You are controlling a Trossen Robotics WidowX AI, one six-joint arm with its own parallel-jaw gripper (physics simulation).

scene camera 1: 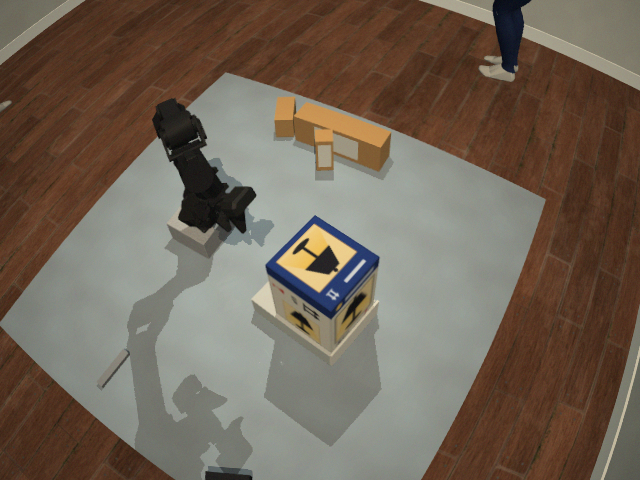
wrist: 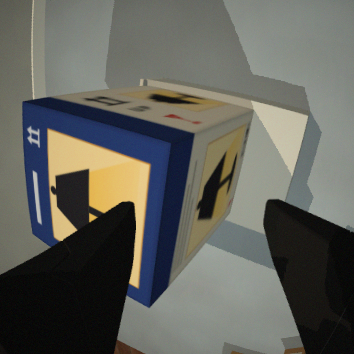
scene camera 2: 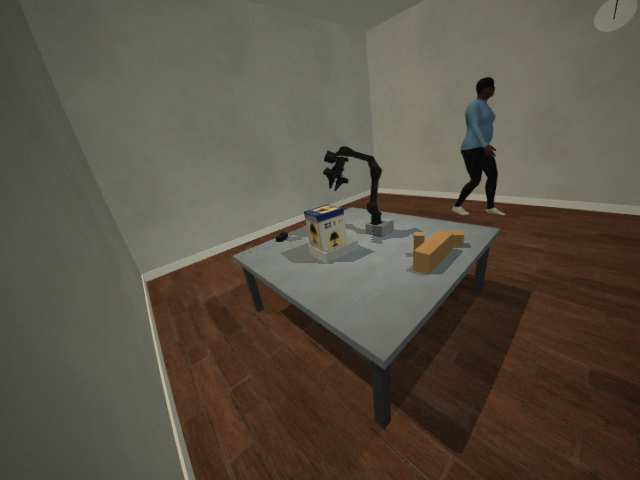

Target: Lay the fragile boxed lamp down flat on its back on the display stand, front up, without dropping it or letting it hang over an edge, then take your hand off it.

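Pixels of known places: gripper, fingertip midpoint: (scene camera 1: 237, 231) (wrist: 200, 213) (scene camera 2: 332, 189); arm's base, origin of the base link: (scene camera 2: 376, 223).
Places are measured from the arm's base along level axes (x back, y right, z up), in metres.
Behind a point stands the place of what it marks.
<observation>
The boxed lamp (scene camera 1: 323, 263) @(y -0.008, x -0.432, z 0.212 m) (scene camera 2: 326, 227) @(y -0.094, x -0.468, z 0.132 m) (wrist: 160, 145) @(y 0.068, x -0.348, z 0.212 m) is a tall cream box with a blue-rimmed top and lamp pictures. It stands upright on the low cream display stand (scene camera 1: 264, 300) @(y 0.066, x -0.296, z -0.015 m) (scene camera 2: 345, 251) @(y -0.107, x -0.365, z -0.055 m) (wrist: 267, 190) @(y -0.034, x -0.291, z -0.015 m), with a bare strip of stand on the side towards the arm base. Whether its lower edges overhang the far side is hidden. My gripper (scene camera 1: 236, 228) @(y 0.083, x -0.284, z 0.293 m) (scene camera 2: 334, 188) @(y 0.083, x -0.284, z 0.293 m) (wrist: 200, 213) @(y 0.083, x -0.284, z 0.293 m) is open and empty, above the height of the box top and apart from it. In the wrist view the left finger covers part of the blue-rimmed face; the right finger is beyond the box's side.
A long orange block (scene camera 1: 341, 134) @(y -0.472, x -0.103, z 0.026 m) (scene camera 2: 433, 251) @(y -0.566, x -0.169, z 0.029 m) lies on the grey table (scene camera 1: 439, 232) @(y -0.430, x -0.504, z -0.077 m) (scene camera 2: 361, 304) @(y -0.529, x -0.599, z -0.077 m), with small orange blocks (scene camera 1: 324, 149) @(y -0.396, x -0.100, z 0.018 m) (scene camera 1: 284, 116) @(y -0.443, x 0.109, z 0.002 m) near it. A thin grey bar (scene camera 1: 112, 368) @(y 0.493, x -0.101, z -0.066 m) and a black object (scene camera 1: 228, 474) @(y 0.469, x -0.539, z -0.042 m) (scene camera 2: 281, 237) @(y 0.450, x -0.568, z -0.048 m) also show. A person (scene camera 2: 479, 129) is beyond the table.
</observation>
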